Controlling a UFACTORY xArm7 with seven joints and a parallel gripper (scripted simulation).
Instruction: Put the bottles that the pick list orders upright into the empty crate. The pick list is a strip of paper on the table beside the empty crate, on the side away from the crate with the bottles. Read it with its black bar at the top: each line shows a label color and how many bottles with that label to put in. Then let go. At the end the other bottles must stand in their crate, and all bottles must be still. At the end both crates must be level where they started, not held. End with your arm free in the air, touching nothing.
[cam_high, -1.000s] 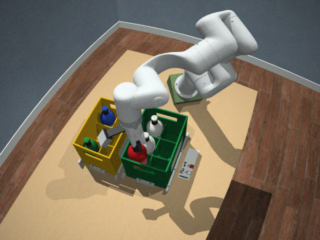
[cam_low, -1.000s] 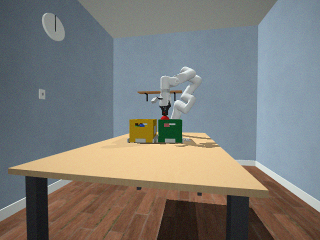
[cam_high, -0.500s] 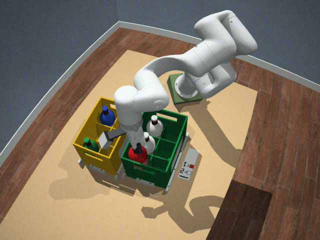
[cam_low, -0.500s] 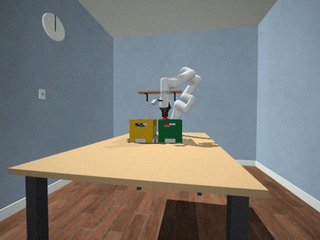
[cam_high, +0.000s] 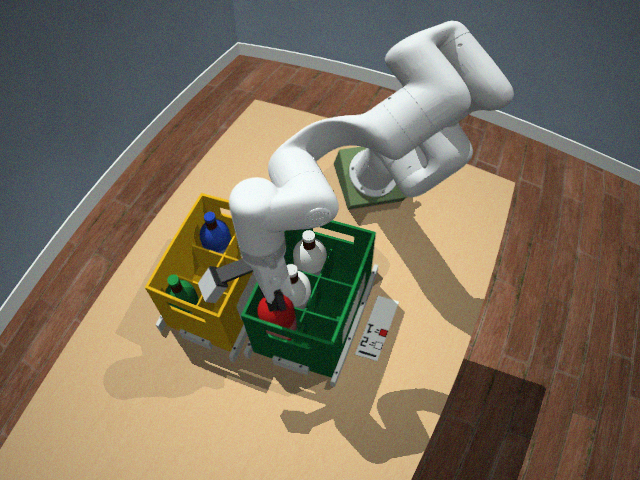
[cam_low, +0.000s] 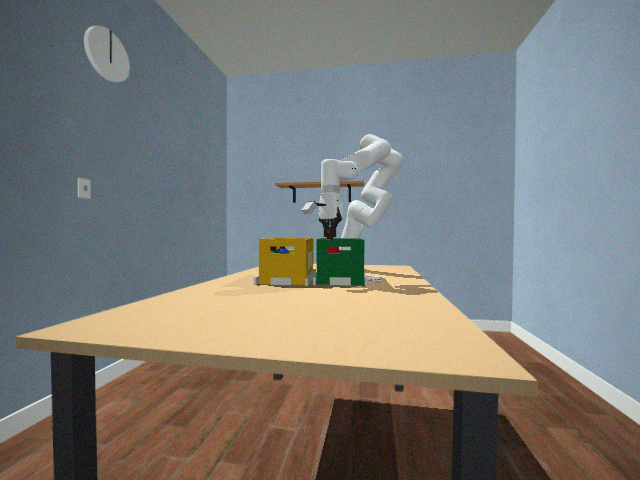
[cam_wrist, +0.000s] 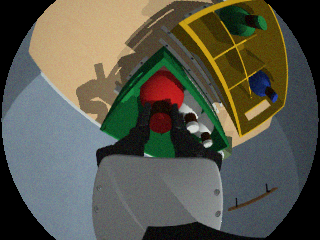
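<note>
Right now the red-labelled bottle is 7 cm below my hand. Also, from my hand: green-labelled bottle: 21 cm to the right, 12 cm below, 10 cm ahead; then green crate: 12 cm below, 10 cm behind, 1 cm to the left; then yellow crate: 19 cm to the right, 12 cm below.
</note>
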